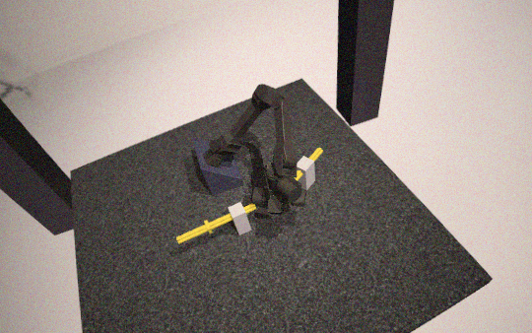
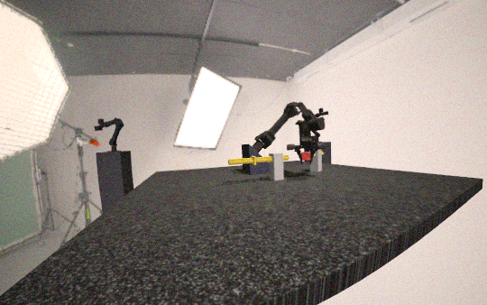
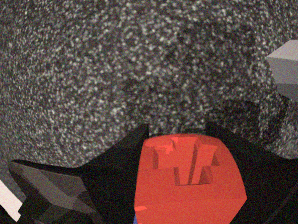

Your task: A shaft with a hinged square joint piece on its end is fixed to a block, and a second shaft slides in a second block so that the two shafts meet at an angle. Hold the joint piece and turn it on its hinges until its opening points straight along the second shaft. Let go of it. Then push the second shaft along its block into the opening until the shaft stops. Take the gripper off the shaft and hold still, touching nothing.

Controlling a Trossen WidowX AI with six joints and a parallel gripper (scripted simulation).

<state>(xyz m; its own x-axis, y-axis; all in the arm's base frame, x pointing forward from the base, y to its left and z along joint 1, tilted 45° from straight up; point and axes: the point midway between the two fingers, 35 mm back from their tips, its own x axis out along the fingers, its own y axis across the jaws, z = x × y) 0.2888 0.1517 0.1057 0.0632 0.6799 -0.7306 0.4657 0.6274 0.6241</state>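
My gripper tip is 2 cm past the red joint piece, 1 cm to the right of it and 4 cm below it.
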